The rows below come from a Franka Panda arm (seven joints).
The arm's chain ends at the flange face. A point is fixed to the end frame.
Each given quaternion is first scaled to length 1.
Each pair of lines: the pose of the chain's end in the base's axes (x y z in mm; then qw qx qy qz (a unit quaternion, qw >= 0)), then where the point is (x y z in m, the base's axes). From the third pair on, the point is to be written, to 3 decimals.
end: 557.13 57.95 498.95 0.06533 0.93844 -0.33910 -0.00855
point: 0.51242 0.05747 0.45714
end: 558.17 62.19 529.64 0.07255 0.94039 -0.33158 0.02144
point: 0.51565 0.05943 0.48568
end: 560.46 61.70 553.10 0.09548 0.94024 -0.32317 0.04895
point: 0.520 0.055 0.508
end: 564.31 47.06 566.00 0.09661 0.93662 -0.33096 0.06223
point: 0.525 0.041 0.520
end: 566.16 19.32 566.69 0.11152 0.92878 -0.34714 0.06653
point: 0.526 0.013 0.521
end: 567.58 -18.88 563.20 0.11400 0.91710 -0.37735 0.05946
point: 0.527 -0.022 0.517
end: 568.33 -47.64 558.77 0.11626 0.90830 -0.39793 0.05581
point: 0.528 -0.049 0.513
